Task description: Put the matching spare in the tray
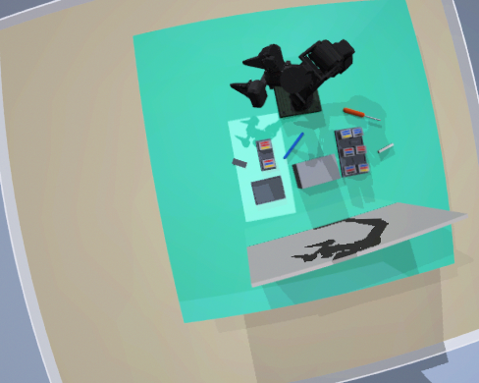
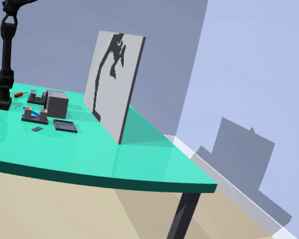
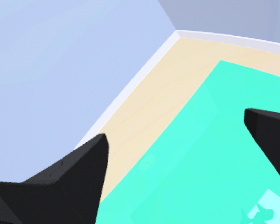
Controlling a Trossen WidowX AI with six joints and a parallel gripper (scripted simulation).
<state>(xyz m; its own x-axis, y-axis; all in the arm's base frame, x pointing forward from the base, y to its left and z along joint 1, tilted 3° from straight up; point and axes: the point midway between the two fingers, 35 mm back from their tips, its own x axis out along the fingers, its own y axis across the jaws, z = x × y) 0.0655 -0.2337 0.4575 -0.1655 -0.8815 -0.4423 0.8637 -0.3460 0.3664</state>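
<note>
Now: gripper tip 150 mm short of the spare block, 110 mm to the right of it and 440 mm above it. Round my gripper tip: flat tray: 330 mm ahead, 140 mm to the left, 480 mm below; then grey box: 240 mm ahead, 330 mm to the left, 430 mm below; then blue pen: 140 mm ahead, 240 mm to the left, 470 mm below.
</note>
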